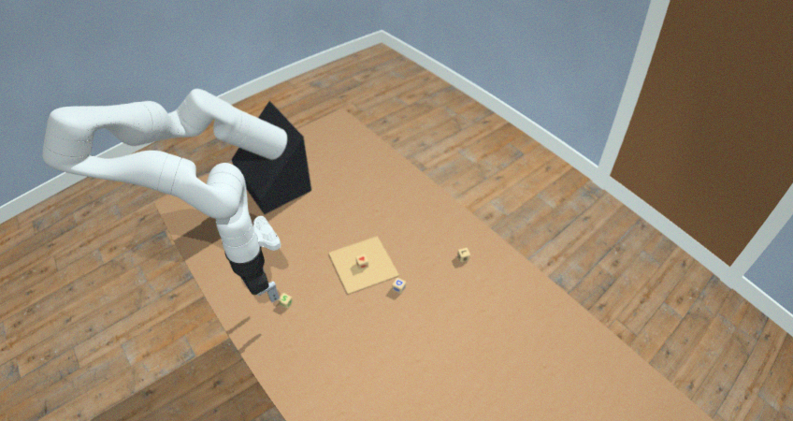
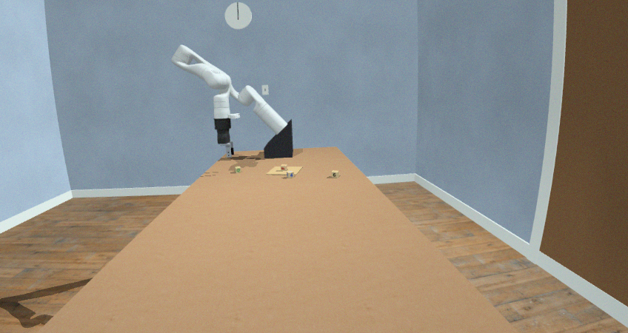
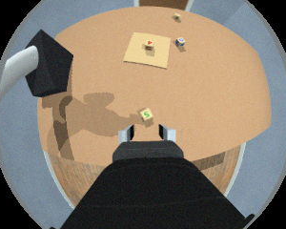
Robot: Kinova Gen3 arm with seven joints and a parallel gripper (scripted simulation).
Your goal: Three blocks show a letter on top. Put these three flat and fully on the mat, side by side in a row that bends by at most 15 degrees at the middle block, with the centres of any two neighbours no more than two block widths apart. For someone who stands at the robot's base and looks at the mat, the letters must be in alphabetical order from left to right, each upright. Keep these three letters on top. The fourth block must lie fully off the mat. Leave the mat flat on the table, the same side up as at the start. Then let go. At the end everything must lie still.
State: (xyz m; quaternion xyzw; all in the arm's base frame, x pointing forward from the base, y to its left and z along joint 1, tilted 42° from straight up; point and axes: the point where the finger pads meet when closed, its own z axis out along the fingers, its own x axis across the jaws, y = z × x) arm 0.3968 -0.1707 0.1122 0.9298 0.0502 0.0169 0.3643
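My gripper is now 26 cm to the right of the tan mat and 10 cm above it.
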